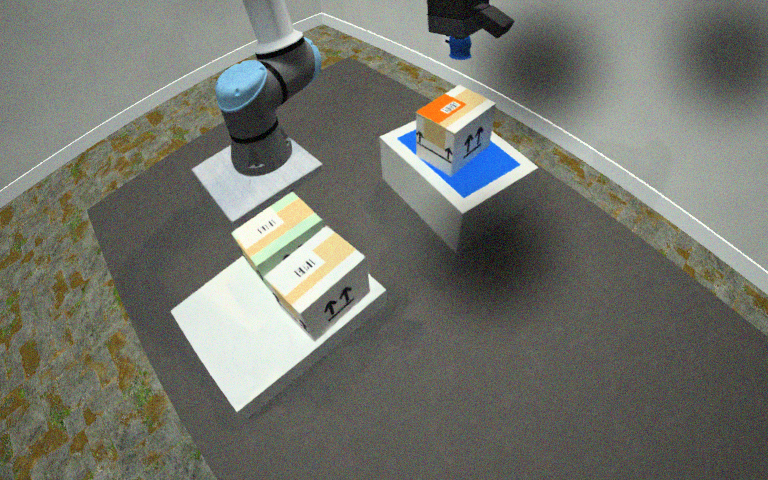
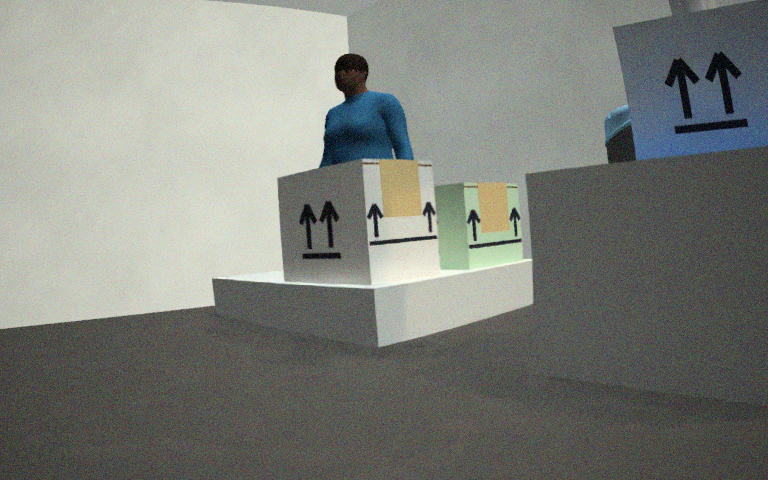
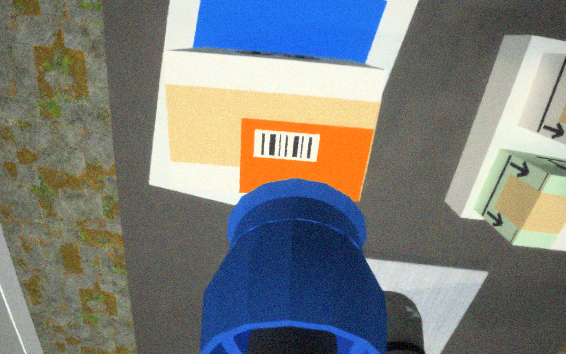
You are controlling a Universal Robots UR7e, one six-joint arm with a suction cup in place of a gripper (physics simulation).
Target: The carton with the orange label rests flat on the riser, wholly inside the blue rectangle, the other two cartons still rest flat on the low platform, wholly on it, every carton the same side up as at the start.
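Frame: origin at the arm's base, x right, y ahead, z up, level; metres.
Seen in the pictures: end effector, tool point: (image 1: 460,55) (image 3: 296,238); arm's base, origin of the base link: (image 1: 262,154).
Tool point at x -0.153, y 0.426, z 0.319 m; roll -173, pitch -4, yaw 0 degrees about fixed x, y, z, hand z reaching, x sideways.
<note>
Pixels of each thing's top centre, then the offset from my tool point to it.
- carton with the orange label, middle of its top: (image 3: 271,132) (image 2: 701,29) (image 1: 457,106) dx -0.011, dy -0.005, dz -0.113 m
- riser, middle of its top: (image 2: 730,167) (image 3: 269,92) (image 1: 458,150) dx -0.015, dy +0.003, dz -0.218 m
- blue rectangle, middle of its top: (image 3: 269,92) (image 1: 458,150) dx -0.015, dy +0.003, dz -0.218 m
- white carton, middle of its top: (image 2: 351,168) (image 1: 313,266) dx +0.355, dy -0.020, dz -0.185 m
- green carton, middle of its top: (image 2: 446,188) (image 1: 275,226) dx +0.329, dy -0.142, dz -0.206 m
- low platform, middle of its top: (image 2: 362,271) (image 1: 270,302) dx +0.417, dy -0.095, dz -0.290 m
The carton with the orange label (image 1: 434,135) (image 2: 702,90) (image 3: 210,125) rests flat, label up, on the riser (image 1: 419,186) (image 2: 651,254) (image 3: 397,30). It stands on the blue rectangle (image 1: 492,164) (image 3: 290,25), its left bottom corner close to the edge; its far side is hidden. My suction cup (image 1: 460,56) (image 3: 297,192) is off and empty, above the carton and apart from it. The white carton (image 1: 351,288) (image 2: 325,226) (image 3: 542,95) and the green carton (image 1: 300,217) (image 2: 492,254) (image 3: 525,200) stand upright on the low platform (image 1: 226,339) (image 2: 453,308) (image 3: 512,65).
The arm's base (image 1: 260,150) stands on a pale plate (image 1: 215,181) (image 3: 450,295), behind the low platform and left of the riser. A person in blue (image 2: 365,124) stands beyond the low platform. Grey walls edge the room.
</note>
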